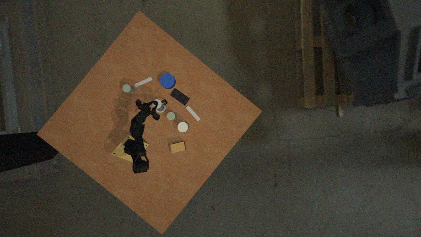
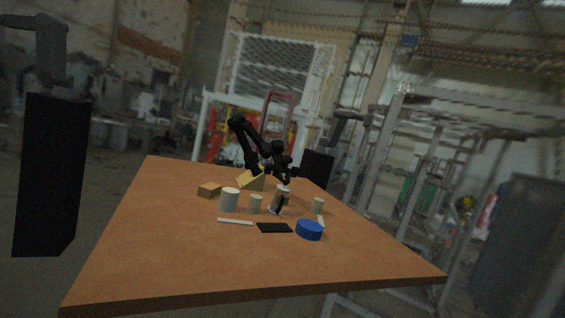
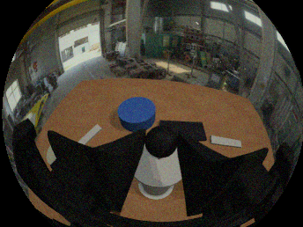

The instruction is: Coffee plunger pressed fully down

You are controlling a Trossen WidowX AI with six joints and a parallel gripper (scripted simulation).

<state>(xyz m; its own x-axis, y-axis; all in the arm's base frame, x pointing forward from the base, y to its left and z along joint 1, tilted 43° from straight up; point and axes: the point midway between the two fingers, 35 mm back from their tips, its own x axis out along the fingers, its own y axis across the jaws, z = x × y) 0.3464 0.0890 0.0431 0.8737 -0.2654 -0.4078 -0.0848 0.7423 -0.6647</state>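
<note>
Right now the coffee press is 1 cm behind my gripper tip, 1 cm to the right of it and 9 cm below it. The rest, counted from my gripper tip: small brown cube: 16 cm behind, 8 cm to the left, 15 cm below; then blue disc: 17 cm ahead, 9 cm to the left, 15 cm below; then dark flat plate: 14 cm ahead, 6 cm to the right, 17 cm below.
</note>
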